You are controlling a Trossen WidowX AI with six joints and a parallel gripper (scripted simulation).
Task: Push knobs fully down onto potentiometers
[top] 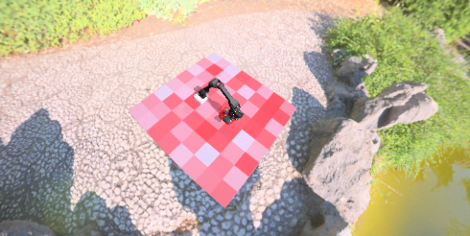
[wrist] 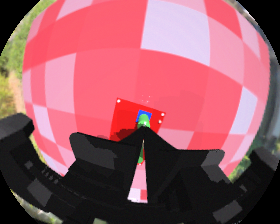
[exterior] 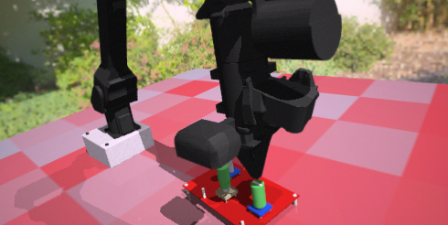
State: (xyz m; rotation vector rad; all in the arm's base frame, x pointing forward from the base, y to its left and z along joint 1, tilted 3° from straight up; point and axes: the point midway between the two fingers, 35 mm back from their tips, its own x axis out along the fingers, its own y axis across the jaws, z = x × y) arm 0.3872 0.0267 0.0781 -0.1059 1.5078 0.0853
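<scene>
My gripper tip is 3 cm above the blue potentiometer. Round my gripper tip: tan potentiometer 6 cm behind, 1 cm to the right, 3 cm below.
</scene>
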